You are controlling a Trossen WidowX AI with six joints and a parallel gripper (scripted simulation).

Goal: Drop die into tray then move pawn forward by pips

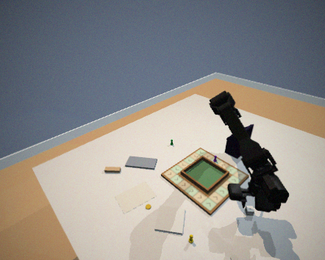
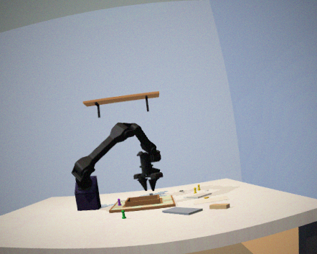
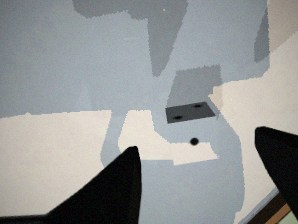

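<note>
The grey die is 30 mm below my gripper tip. Round my gripper tip: green pawn: 530 mm to the right, 60 mm behind, 20 mm below; purple pawn: 270 mm to the right, 130 mm behind, 10 mm below; green dice tray: 240 mm to the right, 30 mm below, 20 mm behind.
</note>
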